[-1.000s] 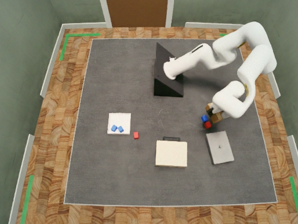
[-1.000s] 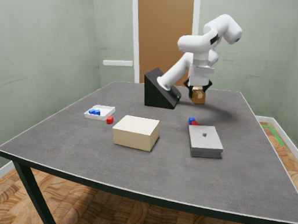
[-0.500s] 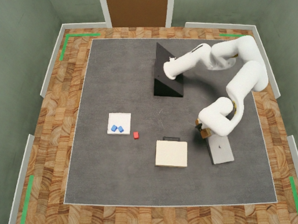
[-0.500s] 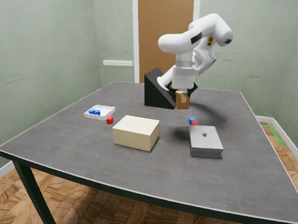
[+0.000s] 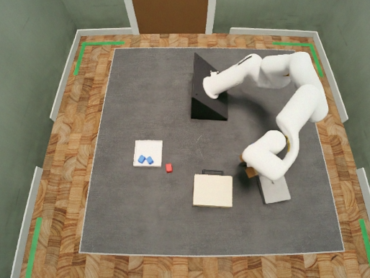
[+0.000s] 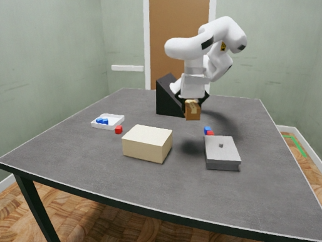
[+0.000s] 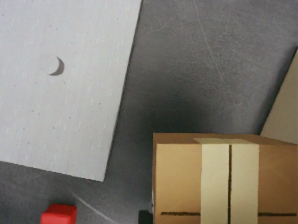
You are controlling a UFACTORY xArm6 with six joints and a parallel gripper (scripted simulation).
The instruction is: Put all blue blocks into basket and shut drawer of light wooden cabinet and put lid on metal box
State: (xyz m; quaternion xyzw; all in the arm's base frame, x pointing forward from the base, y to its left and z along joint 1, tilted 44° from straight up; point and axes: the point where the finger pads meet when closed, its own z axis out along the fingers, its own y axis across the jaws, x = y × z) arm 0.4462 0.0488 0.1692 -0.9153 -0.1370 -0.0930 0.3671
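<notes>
The brown cardboard box is right at my hand. From my hand the other things lie so: flat lid (60 mm ahead, 140 mm to the left, 140 mm below); then grey metal box (60 mm ahead, 140 mm to the left, 160 mm below); then light wooden cabinet (90 mm ahead, 170 mm to the right, 150 mm below).
</notes>
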